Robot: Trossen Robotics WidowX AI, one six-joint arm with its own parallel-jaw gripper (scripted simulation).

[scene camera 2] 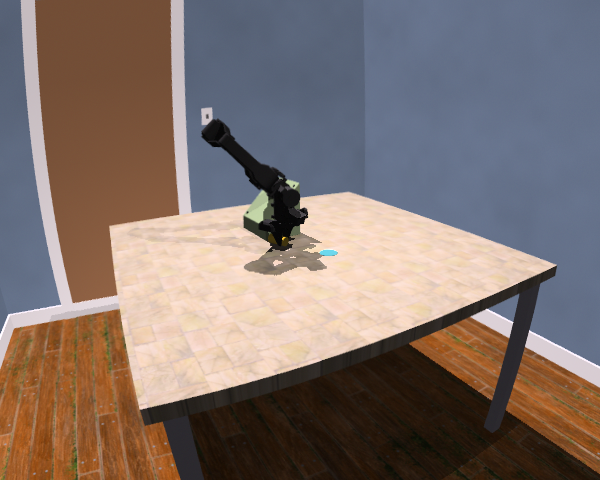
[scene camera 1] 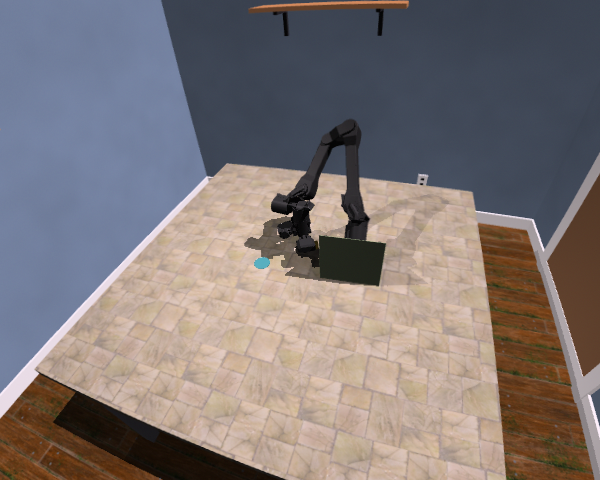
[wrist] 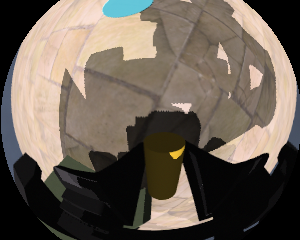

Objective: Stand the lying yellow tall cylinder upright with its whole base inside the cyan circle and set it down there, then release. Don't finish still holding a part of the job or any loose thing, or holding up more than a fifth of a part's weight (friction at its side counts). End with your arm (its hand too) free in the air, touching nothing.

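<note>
Yellow tall cylinder (wrist: 164, 151), in sight. My gripper (wrist: 163, 145), same view. Gripper (scene camera 1: 304, 249), visible. Gripper (scene camera 2: 283, 244), visible too.
</note>
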